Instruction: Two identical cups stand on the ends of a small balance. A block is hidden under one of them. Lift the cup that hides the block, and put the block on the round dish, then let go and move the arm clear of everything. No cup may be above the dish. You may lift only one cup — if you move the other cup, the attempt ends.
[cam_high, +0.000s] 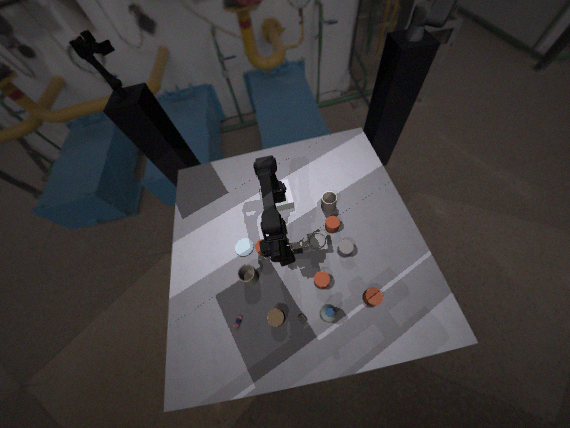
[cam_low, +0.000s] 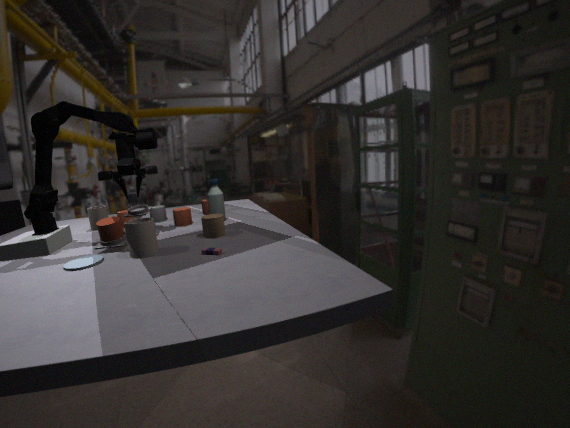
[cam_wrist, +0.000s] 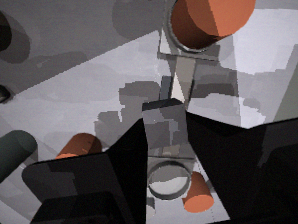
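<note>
The pale blue round dish lies 21 cm to the right of my gripper tip, 14 cm below it and 10 cm behind it. The rest, counted from my gripper tip: tan cup (25 cm ahead, 10 cm below, 8 cm to the right); then grey block (right at my gripper tip); then small balance (10 cm below, 4 cm behind, 3 cm to the left).
</note>
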